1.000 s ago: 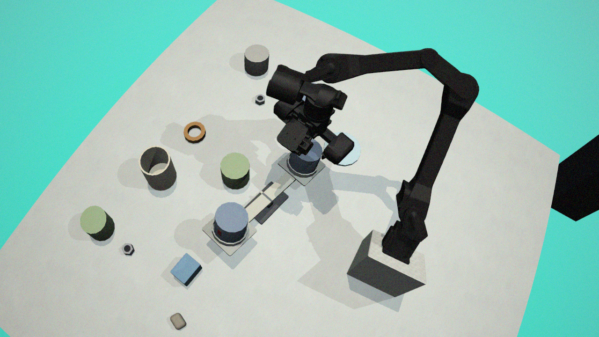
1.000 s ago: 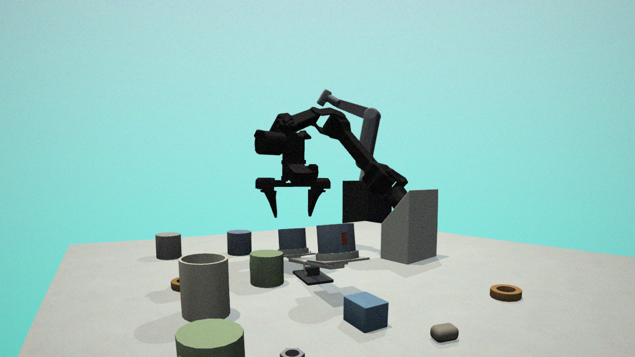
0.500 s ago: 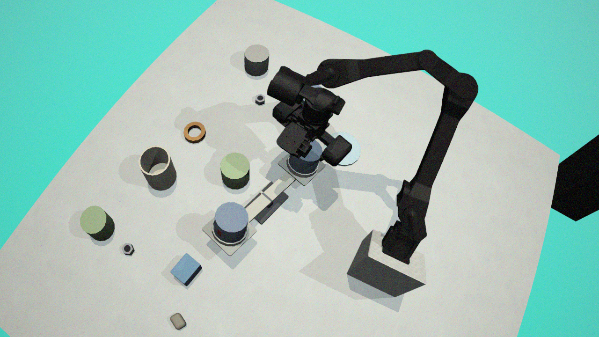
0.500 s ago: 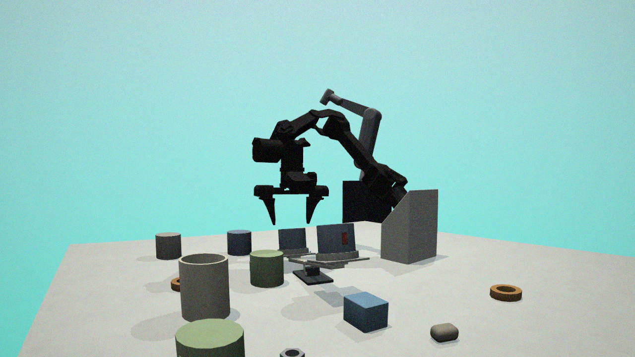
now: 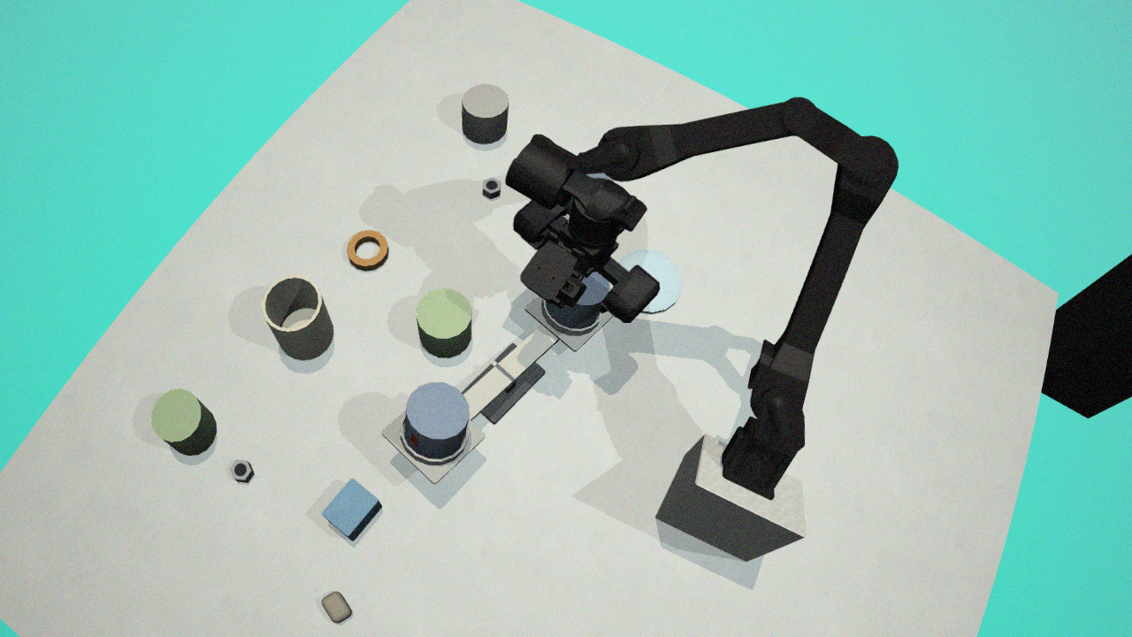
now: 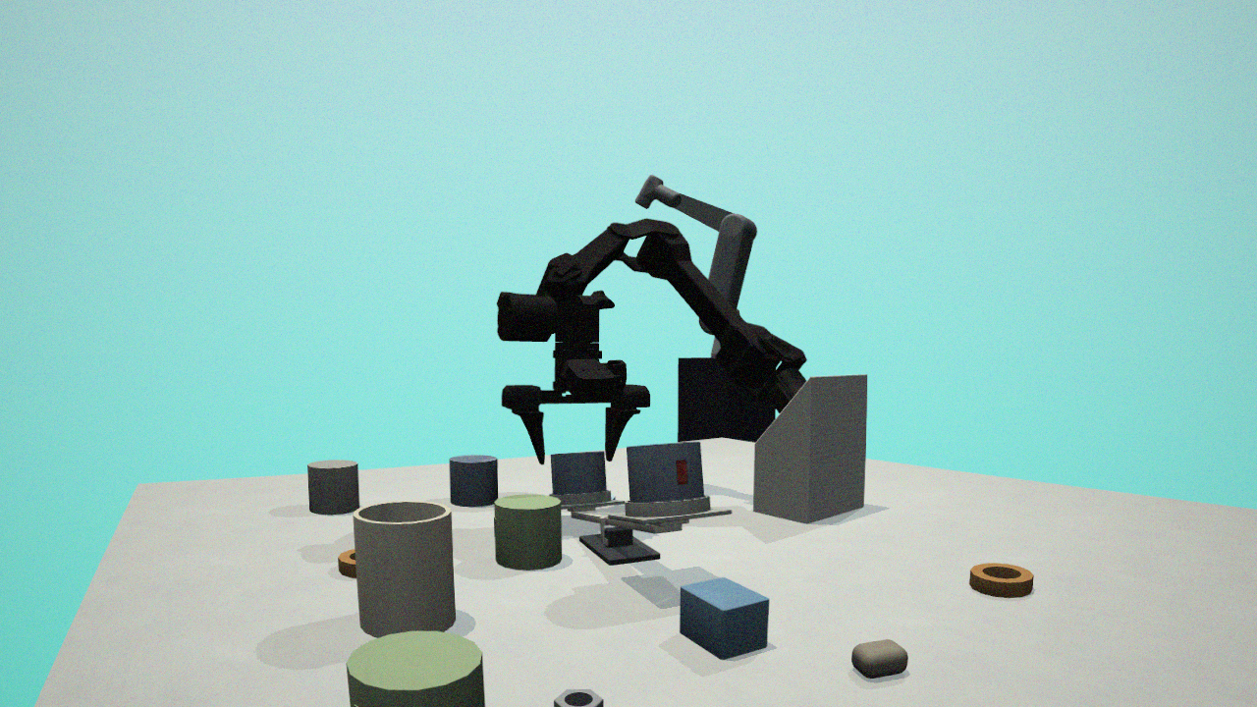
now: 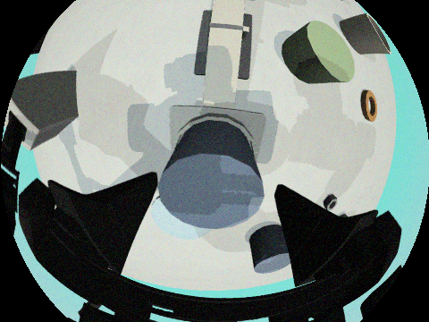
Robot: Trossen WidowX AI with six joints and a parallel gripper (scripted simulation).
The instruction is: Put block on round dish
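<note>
Now: gripper tip 40 mm above the grey block. From my gripper tip the other things lie so: grey cylinder (270 mm ahead, 220 mm to the right, 40 mm below); small balance (40 mm ahead, 130 mm to the left, 60 mm below); pale blue round dish (80 mm behind, 100 mm to the right, 80 mm below).
</note>
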